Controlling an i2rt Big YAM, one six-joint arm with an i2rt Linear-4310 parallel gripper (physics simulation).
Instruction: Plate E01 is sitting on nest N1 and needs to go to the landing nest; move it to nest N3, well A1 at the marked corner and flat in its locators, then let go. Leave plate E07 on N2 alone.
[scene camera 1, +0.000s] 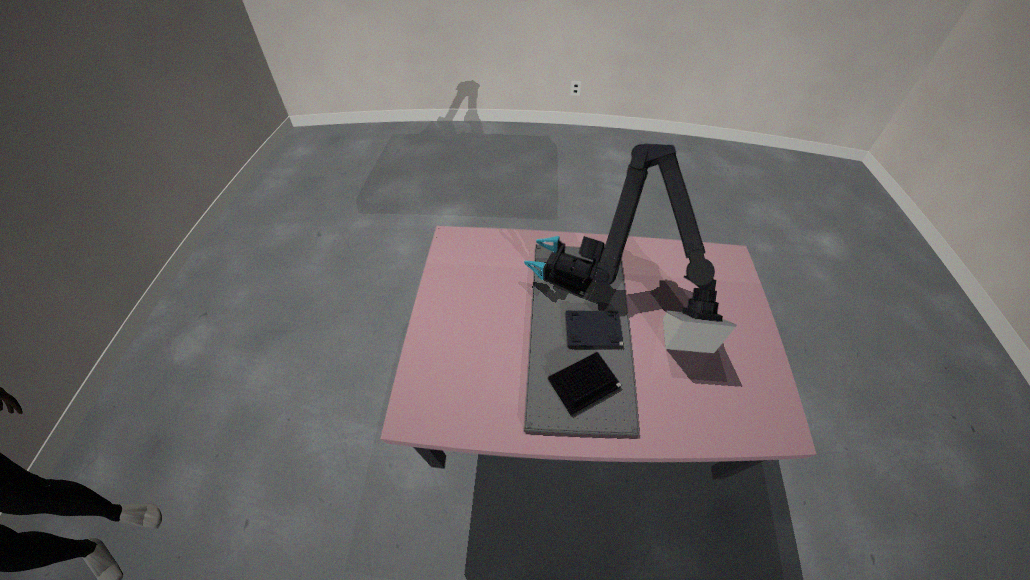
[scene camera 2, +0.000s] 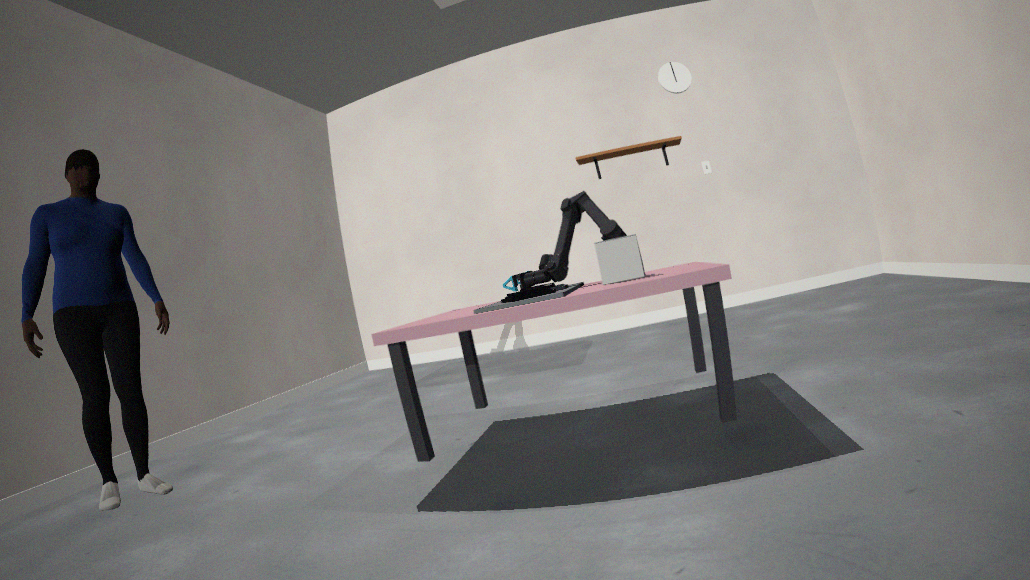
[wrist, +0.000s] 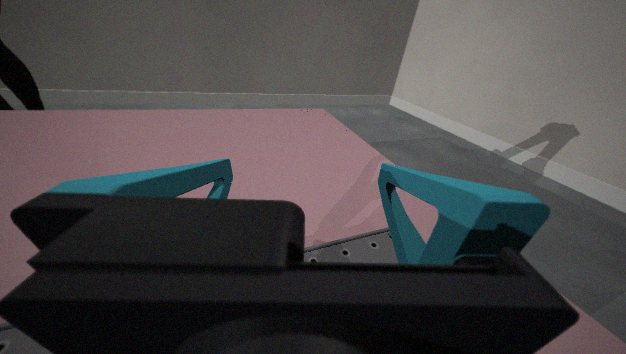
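In the scene camera 1 view, a black plate (scene camera 1: 583, 383) with a grid-like top sits turned at an angle on the near part of the grey board (scene camera 1: 542, 423) (scene camera 2: 492, 307) (wrist: 359, 246). Behind it is a dark slate-blue rectangular piece (scene camera 1: 594, 329), square to the board, with raised corner marks like an empty nest. Each has a small pale mark at its right near corner. No labels are readable, so I cannot tell E01, E07 or the nest numbers. My gripper (scene camera 1: 531, 252) (scene camera 2: 505, 283) (wrist: 306, 170) is open and empty, low over the board's far left edge, pointing outward. The arm hides part of the board's far end.
The board lies on a pink table (scene camera 1: 461, 360) (scene camera 2: 432, 324) (wrist: 150, 145). A white block (scene camera 1: 695, 334) (scene camera 2: 619, 259) under the arm's base stands to the right of the board. A person in blue (scene camera 2: 90, 252) stands on the floor left of the table.
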